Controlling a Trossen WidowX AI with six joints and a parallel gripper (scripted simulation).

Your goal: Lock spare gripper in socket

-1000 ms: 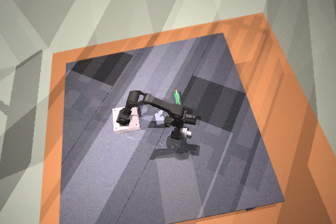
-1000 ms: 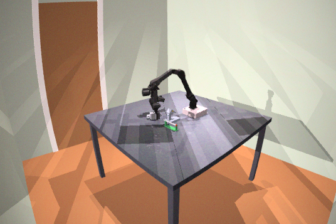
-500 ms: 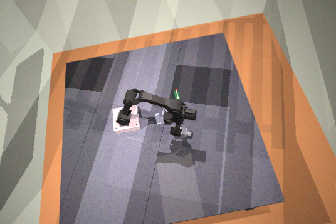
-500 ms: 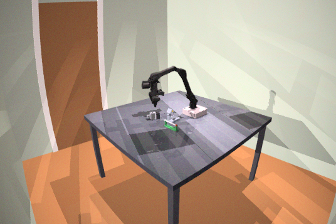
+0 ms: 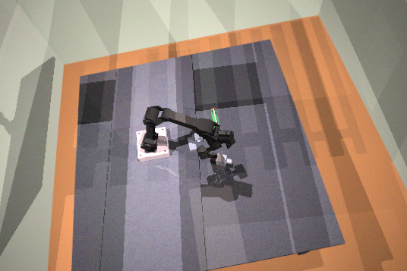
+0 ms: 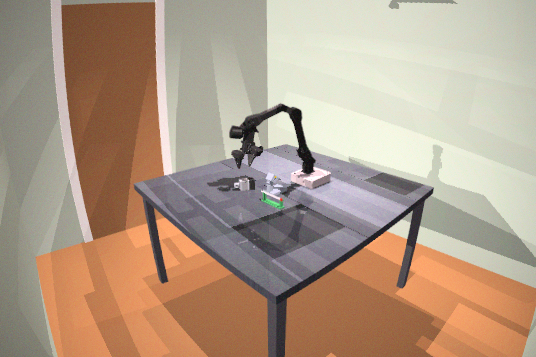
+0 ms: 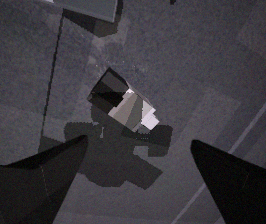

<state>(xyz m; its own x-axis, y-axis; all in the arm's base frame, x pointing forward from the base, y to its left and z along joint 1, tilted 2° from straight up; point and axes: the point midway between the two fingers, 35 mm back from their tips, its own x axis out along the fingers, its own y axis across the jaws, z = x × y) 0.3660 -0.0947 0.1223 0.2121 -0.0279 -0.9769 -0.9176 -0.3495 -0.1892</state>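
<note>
Right now the spare gripper is 10 cm below my gripper tip. From my gripper tip the other things lie so: green bracket (25 cm to the left, 10 cm below, 1 cm behind); then grey mount (13 cm to the left, 10 cm behind, 7 cm below).
</note>
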